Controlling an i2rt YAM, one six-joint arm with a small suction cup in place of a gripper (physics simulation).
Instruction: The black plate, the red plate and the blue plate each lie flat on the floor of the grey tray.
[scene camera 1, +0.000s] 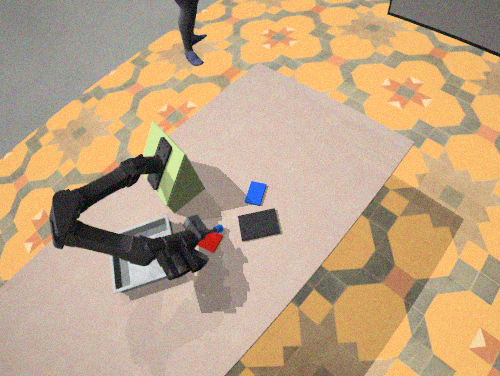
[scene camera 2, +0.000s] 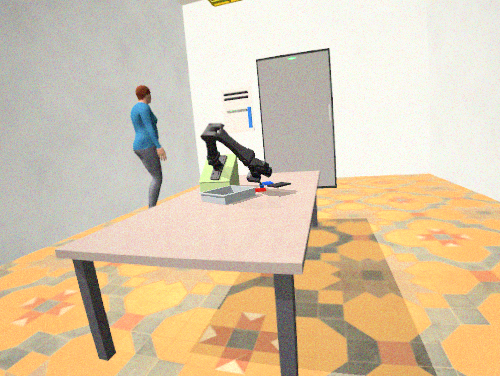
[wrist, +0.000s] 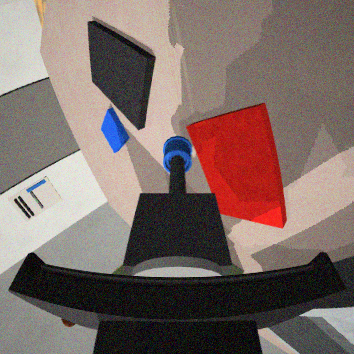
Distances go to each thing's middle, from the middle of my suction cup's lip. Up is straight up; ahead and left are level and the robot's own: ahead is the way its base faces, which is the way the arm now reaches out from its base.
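Red plate (wrist: 236, 150): my suction cup 6 cm to the left of it, 2 cm above it, 1 cm beyond it. Counted from my suction cup: blue plate (wrist: 114, 132), 19 cm to the left, 3 cm behind, 2 cm below; black plate (scene camera 1: 264, 223), 8 cm ahead, 12 cm to the left, 2 cm below; grey tray (scene camera 1: 125, 276), 27 cm to the right, 10 cm behind. By their middles, of the things named here, grey tray farthest from my suction cup.
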